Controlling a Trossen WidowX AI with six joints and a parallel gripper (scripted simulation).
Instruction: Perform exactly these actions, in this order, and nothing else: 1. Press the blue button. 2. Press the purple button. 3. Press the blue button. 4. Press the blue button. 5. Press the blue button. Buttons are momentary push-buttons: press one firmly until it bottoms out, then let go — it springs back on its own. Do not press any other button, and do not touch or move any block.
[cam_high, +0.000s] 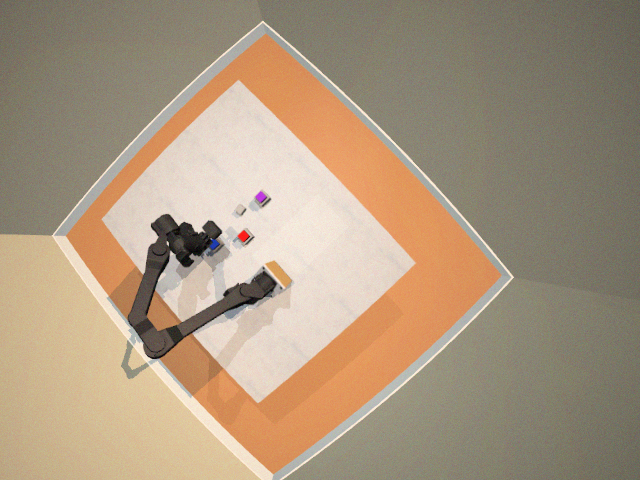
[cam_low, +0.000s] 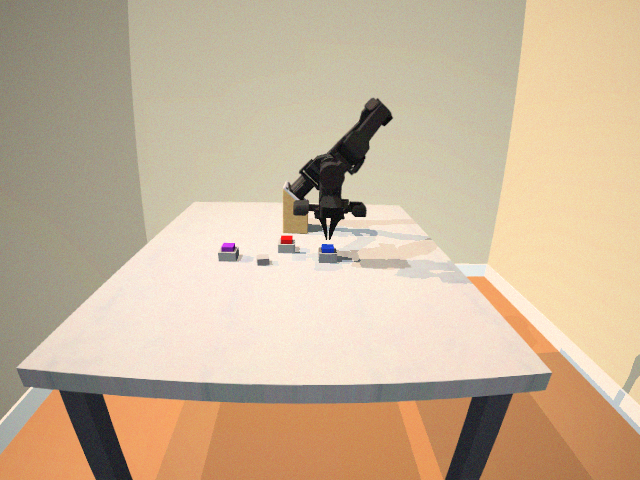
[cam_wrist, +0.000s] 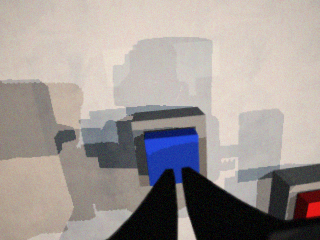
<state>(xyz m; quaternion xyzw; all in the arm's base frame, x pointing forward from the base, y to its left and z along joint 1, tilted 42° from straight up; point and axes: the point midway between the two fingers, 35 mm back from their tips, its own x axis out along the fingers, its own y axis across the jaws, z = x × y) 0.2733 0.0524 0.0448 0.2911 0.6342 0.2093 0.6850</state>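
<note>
Right now the blue button is 30 mm below my gripper tip. The rest, counted from my gripper tip: small grey block 20 mm ahead, 170 mm to the right, 50 mm below; purple button 20 mm behind, 270 mm to the right, 30 mm below; red button 80 mm behind, 110 mm to the right, 30 mm below.
</note>
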